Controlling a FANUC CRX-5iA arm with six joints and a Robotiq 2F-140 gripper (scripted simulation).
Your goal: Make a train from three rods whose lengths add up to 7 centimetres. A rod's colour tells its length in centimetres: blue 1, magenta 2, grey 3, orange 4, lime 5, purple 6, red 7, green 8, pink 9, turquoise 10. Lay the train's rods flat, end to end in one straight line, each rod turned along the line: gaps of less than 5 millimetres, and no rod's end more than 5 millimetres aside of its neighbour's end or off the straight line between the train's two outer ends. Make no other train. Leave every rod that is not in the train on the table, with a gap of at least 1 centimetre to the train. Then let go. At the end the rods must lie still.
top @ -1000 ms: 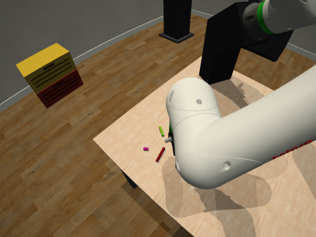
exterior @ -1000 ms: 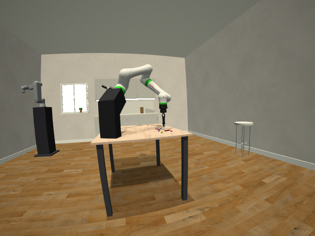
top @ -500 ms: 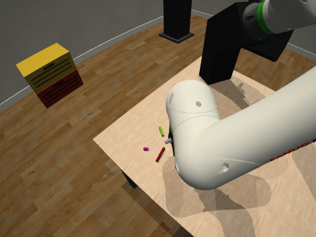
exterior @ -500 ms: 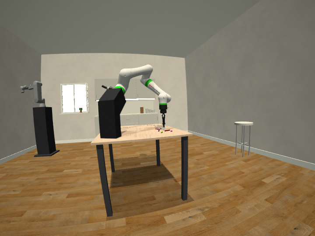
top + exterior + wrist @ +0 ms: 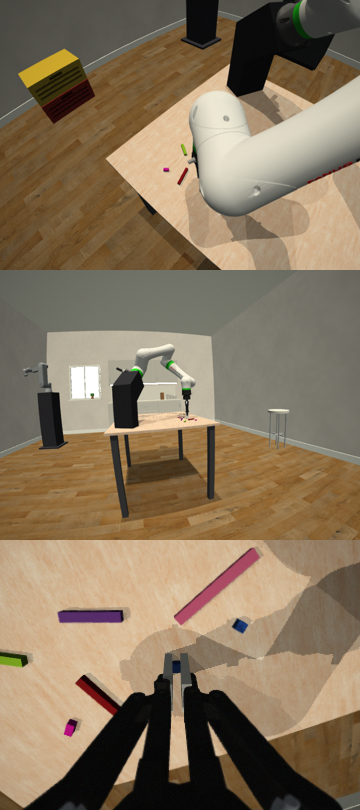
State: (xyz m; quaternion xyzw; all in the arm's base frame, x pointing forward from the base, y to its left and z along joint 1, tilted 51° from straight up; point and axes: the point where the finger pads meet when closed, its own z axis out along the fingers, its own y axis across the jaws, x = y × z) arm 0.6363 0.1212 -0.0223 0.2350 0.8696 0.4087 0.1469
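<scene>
Right now my hand is 30 mm above the blue cube. Round my hand: red rod: 100 mm to the right, 30 mm below, 10 mm ahead; then pink rod: 60 mm to the left, 60 mm behind, 30 mm below; then purple rod: 80 mm behind, 60 mm to the right, 30 mm below.
</scene>
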